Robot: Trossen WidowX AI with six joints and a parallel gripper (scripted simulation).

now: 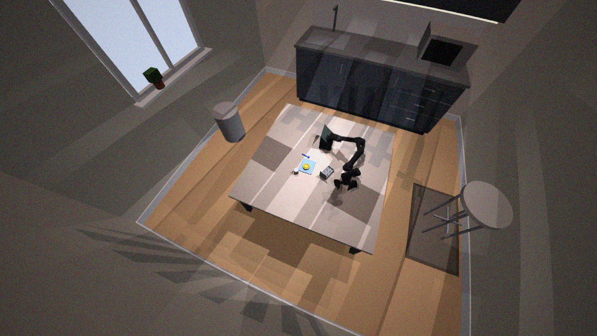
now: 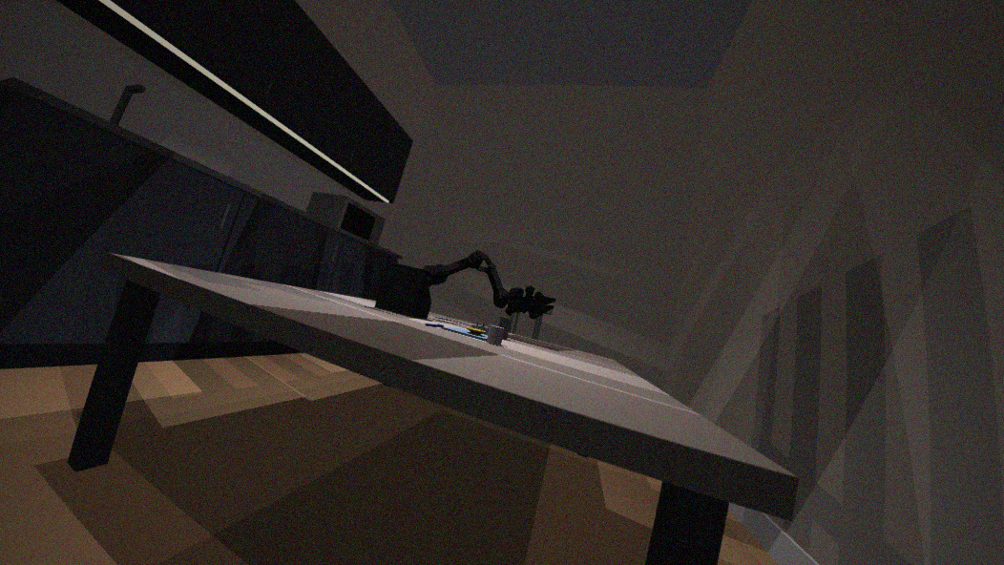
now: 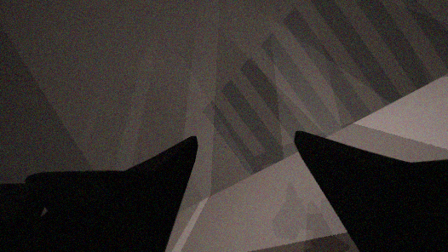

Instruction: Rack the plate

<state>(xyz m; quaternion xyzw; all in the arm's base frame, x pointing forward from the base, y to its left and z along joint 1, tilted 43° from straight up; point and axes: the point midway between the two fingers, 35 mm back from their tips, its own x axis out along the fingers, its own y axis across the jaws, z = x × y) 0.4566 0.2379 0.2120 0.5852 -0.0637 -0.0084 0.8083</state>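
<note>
Right now the yellow plate is 390 mm to the right of my gripper tip, 180 mm below it and 160 mm behind it. From my gripper tip the other things lie so: blue utensil (450 mm to the right, 270 mm behind, 190 mm below); then grey dish rack (190 mm to the right, 190 mm behind, 170 mm below); then white cup (450 mm to the right, 170 mm below, 70 mm behind).
</note>
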